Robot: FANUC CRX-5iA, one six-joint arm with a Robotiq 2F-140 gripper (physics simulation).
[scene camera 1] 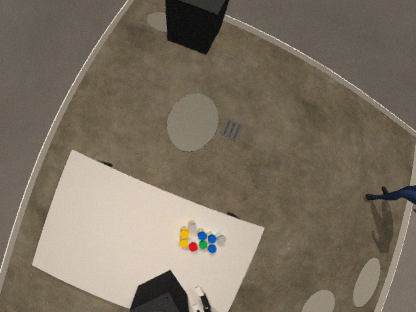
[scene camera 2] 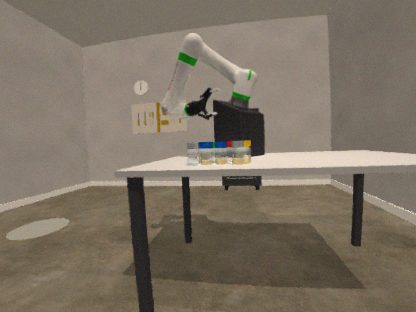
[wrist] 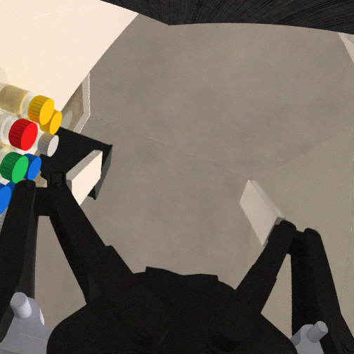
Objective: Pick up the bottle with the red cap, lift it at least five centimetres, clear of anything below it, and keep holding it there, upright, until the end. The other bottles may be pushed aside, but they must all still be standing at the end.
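Places are measured from the arm's base along level axes (x ahead, y left, z up), in centimetres.
Where they show: gripper, fingertip midpoint: (scene camera 1: 195, 295) (scene camera 2: 217, 100); arm's base at its link origin: (scene camera 2: 237, 106).
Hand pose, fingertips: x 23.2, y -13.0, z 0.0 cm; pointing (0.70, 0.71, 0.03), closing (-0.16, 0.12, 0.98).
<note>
Things, the pixels of their top centre, and the offset from my fingertips. Level surfaces: height alone.
- bottle with the red cap, top centre: (scene camera 2: 227, 141) (scene camera 1: 193, 247) dx +18.6, dy +5.8, dz -24.3 cm
- white table at its surface level: dz -34.8 cm
- yellow-capped bottle at its top centre: (scene camera 1: 183, 243) dx +19.2, dy +12.2, dz -24.3 cm
- green-capped bottle at its top centre: (scene camera 1: 203, 245) dx +21.7, dy +0.2, dz -24.3 cm
The bottle with the red cap (scene camera 1: 193, 247) (scene camera 2: 229, 144) (wrist: 23, 134) stands upright on the white table (scene camera 1: 110, 215) (scene camera 2: 325, 162) within a tight cluster of bottles. In scene camera 1 a yellow-capped bottle (scene camera 1: 184, 243) is on its left and a green-capped bottle (scene camera 1: 203, 244) (wrist: 14, 167) on its right. Its body is mostly hidden in scene camera 2. My gripper (scene camera 1: 200, 300) (scene camera 2: 214, 103) (wrist: 174, 178) is wide open, with nothing between its fingers. It is tilted to near horizontal, well above the table and off to the side of the cluster.
Other bottles close by have yellow (scene camera 1: 184, 233) (wrist: 41, 110), blue (scene camera 1: 202, 235) (wrist: 33, 167) and white or grey caps (scene camera 1: 221, 239) (wrist: 48, 144). They crowd the red-capped one. The dark robot pedestal (scene camera 2: 237, 127) stands behind the table.
</note>
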